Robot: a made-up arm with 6 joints.
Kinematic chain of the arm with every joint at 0, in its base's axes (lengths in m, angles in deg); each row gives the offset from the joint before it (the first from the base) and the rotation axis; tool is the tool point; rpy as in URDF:
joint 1: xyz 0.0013 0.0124 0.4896 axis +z
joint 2: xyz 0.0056 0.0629 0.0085 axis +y
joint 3: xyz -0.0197 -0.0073 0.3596 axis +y
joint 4: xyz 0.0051 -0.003 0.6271 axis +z
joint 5: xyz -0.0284 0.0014 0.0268 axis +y
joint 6: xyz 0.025 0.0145 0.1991 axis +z
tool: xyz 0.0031 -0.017 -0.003 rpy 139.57 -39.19 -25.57
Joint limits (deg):
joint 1: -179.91..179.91
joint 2: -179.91..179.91
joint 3: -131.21..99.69
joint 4: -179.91..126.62
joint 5: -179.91..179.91
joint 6: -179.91..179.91
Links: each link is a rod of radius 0.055 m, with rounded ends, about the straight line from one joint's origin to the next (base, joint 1, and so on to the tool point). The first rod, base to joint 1, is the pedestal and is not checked.
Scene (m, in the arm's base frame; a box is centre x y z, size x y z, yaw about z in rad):
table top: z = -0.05
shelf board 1: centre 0.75 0.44 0.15 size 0.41 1 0.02 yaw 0.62
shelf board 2: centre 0.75 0.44 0.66 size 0.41 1 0.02 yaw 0.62
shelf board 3: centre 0.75 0.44 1.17 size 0.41 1 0.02 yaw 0.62
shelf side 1: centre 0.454 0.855 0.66 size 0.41 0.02 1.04 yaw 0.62
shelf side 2: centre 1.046 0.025 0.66 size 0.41 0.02 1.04 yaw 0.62
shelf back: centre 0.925 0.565 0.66 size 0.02 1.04 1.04 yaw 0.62
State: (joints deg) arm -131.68 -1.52 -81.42 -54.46 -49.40 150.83
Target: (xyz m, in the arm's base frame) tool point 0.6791 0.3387 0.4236
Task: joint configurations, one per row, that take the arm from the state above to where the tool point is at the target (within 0.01 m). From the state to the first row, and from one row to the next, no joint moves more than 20 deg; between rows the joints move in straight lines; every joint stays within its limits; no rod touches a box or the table.
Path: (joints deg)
1: -127.80 14.25 -91.32 -47.81 -63.88 151.97
2: -123.92 30.01 -101.23 -41.16 -78.35 153.10
3: -120.04 45.78 -111.13 -34.51 -92.83 154.24
4: -103.40 64.94 -112.39 -37.02 -102.01 154.89
5: -86.75 84.10 -113.65 -39.53 -111.20 155.55
6: -70.11 103.26 -114.91 -42.04 -120.38 156.20
7: -53.46 122.42 -116.17 -44.55 -129.56 156.86
8: -36.82 141.59 -117.43 -47.06 -138.74 157.52
9: -20.17 160.75 -118.69 -49.56 -147.93 158.17
10: -3.53 179.91 -119.95 -52.07 -157.11 158.83
11: 1.19 166.33 -100.95 -58.65 -140.45 157.80
12: 5.92 152.76 -81.95 -65.24 -123.78 156.78

